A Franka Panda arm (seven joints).
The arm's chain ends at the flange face. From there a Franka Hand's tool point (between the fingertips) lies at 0.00 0.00 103.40 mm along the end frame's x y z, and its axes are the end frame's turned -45 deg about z.
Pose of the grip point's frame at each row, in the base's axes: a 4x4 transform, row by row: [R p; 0 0 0 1], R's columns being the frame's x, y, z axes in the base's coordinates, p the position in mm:
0.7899, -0.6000, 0.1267, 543.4; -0.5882, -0.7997, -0.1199, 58.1; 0.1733, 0.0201, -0.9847, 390.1; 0, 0, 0, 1
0.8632, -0.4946, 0.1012, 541.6; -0.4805, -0.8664, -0.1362, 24.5; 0.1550, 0.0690, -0.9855, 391.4; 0, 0, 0, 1
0.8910, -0.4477, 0.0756, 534.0; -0.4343, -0.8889, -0.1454, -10.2; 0.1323, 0.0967, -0.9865, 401.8; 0, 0, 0, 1
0.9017, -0.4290, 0.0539, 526.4; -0.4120, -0.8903, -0.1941, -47.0; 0.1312, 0.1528, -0.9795, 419.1; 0, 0, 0, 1
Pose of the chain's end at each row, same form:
0.1343, -0.9828, 0.1267, 530.3; -0.9814, -0.1496, -0.1199, 70.5; 0.1368, -0.1083, -0.9847, 491.9; 0, 0, 0, 1
0.2606, -0.9601, 0.1012, 531.1; -0.9524, -0.2729, -0.1362, 38.6; 0.1584, -0.0608, -0.9855, 493.3; 0, 0, 0, 1
0.3135, -0.9466, 0.0756, 526.2; -0.9356, -0.3215, -0.1454, 4.8; 0.1619, -0.0252, -0.9865, 503.8; 0, 0, 0, 1
0.3342, -0.9409, 0.0539, 520.8; -0.9209, -0.3382, -0.1941, -26.9; 0.2008, 0.0153, -0.9795, 520.4; 0, 0, 0, 1

